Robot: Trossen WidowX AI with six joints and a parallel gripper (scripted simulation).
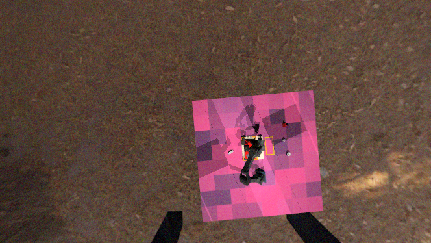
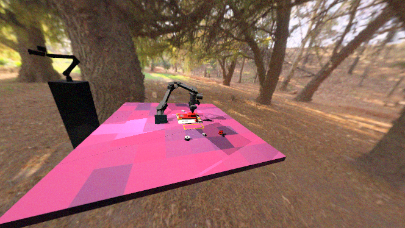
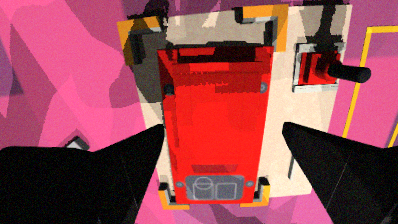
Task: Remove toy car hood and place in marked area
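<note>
Right now my gripper tip is 30 mm above the red hood. Round my gripper tip: dark ring 400 mm to the right, 100 mm behind, 60 mm below.
</note>
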